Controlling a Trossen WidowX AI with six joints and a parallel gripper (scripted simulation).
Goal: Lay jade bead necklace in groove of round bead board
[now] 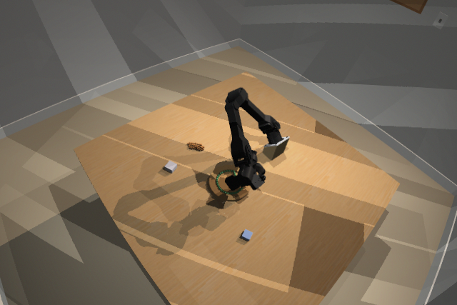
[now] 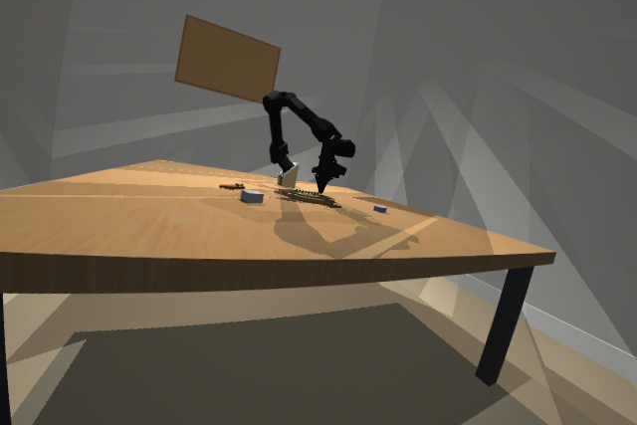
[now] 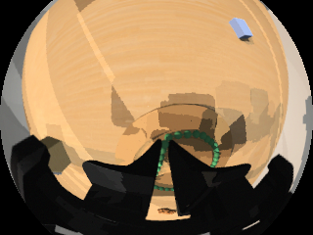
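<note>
Now: the round wooden bead board 30 mm ahead of my gripper tip, 60 mm to the right of it and 10 mm below it. Round my gripper tip: blue block: 120 mm ahead, 200 mm to the left, 10 mm below; then pale grey block: 230 mm ahead, 270 mm to the right, 10 mm below.
</note>
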